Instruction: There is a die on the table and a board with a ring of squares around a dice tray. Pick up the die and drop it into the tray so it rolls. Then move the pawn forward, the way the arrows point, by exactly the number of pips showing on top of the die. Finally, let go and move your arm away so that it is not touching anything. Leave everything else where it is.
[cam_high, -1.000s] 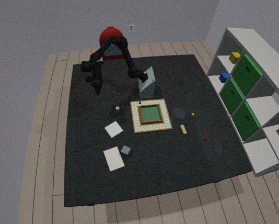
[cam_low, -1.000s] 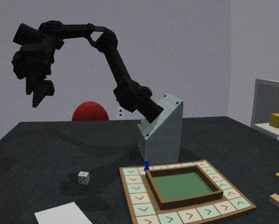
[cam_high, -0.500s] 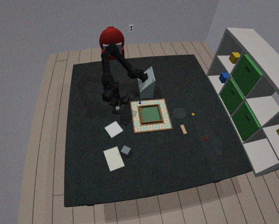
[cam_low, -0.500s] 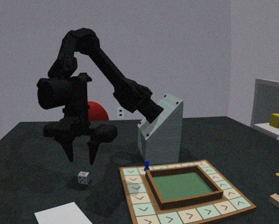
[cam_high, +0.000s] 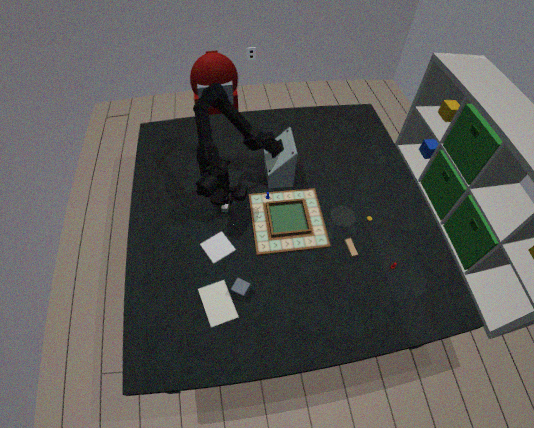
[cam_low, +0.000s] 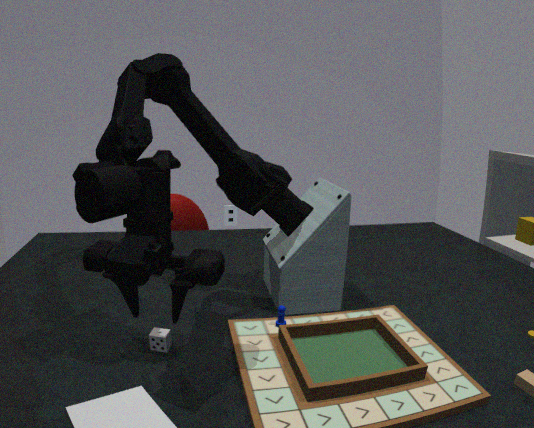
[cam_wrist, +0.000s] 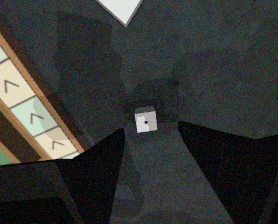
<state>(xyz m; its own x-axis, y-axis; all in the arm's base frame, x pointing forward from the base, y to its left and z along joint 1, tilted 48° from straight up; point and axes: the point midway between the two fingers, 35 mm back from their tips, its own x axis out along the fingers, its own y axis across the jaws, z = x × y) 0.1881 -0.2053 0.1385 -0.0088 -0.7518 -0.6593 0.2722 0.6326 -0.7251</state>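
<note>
The white die is 30 mm below my gripper tip. The rest, counted from my gripper tip: grey cube (360 mm ahead, 40 mm to the left, 20 mm below); wooden block (470 mm to the left, 240 mm ahead, 40 mm below); blue pawn (180 mm to the left, 30 mm behind, 20 mm below).
</note>
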